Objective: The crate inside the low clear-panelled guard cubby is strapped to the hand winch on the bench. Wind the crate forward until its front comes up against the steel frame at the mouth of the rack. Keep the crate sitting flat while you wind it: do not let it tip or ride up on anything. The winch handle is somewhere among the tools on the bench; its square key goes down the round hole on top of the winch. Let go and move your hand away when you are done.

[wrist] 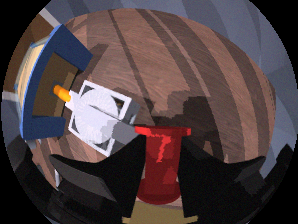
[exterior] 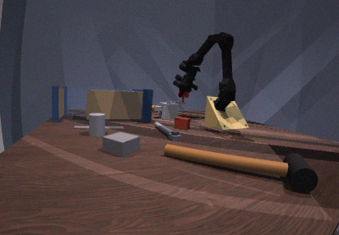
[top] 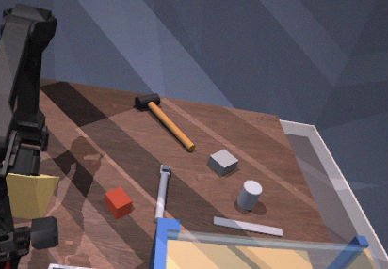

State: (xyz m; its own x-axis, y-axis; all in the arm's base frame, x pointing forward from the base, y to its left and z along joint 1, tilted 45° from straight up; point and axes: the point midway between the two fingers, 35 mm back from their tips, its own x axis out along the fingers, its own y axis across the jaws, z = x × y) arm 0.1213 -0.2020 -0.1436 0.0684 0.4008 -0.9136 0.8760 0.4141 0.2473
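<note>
Now: gripper tip 10 mm past the red grip, 20 mm to the right of it and 10 mm below it. From my gripper tip the other things lie so: flat grey bar 470 mm ahead, 340 mm to the left, 130 mm below; then grey winch 80 mm ahead, 20 mm to the left, 100 mm below; then winch handle 30 mm ahead, 20 mm to the left, 20 mm below.
</note>
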